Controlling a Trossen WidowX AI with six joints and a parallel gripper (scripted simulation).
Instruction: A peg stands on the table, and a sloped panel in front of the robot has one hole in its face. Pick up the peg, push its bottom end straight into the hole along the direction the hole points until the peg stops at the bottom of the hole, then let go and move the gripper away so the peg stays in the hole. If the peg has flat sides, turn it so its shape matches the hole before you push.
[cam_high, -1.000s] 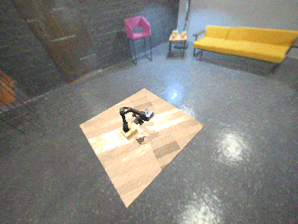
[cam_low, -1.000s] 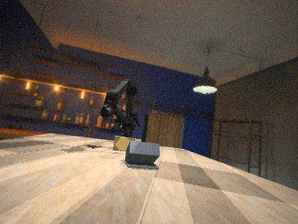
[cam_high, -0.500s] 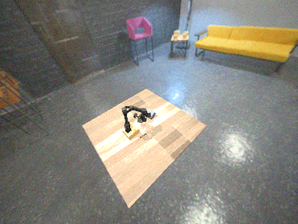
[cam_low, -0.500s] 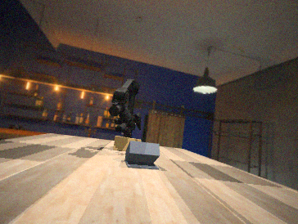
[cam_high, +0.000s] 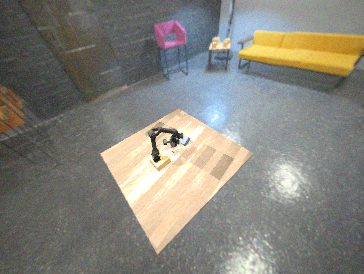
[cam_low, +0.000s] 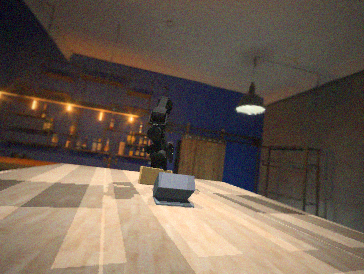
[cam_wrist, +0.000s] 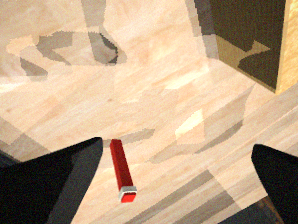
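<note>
Right now the red square peg is 70 mm to the left of my gripper tip, 70 mm ahead of it and 50 mm below it. From my gripper tip the other things lie so: grey sloped panel (210 mm ahead, 60 mm below, 10 mm to the right).
</note>
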